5 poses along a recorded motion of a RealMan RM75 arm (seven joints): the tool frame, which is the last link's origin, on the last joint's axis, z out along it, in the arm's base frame.
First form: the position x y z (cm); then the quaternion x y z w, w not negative.
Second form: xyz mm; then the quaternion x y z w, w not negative. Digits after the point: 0 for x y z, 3 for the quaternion.
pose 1, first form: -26.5 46.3 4.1 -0.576 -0.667 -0.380 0.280
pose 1, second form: -265 463 41 -0.576 -0.667 -0.380 0.280
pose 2, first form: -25.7 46.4 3.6 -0.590 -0.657 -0.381 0.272
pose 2, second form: -257 464 36 -0.590 -0.657 -0.381 0.272
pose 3, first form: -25.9 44.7 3.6 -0.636 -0.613 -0.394 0.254
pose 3, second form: -259 447 36 -0.636 -0.613 -0.394 0.254
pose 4, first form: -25.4 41.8 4.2 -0.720 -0.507 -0.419 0.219
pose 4, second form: -254 418 42 -0.720 -0.507 -0.419 0.219
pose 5, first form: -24.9 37.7 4.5 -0.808 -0.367 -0.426 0.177
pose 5, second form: -249 377 45 -0.808 -0.367 -0.426 0.177
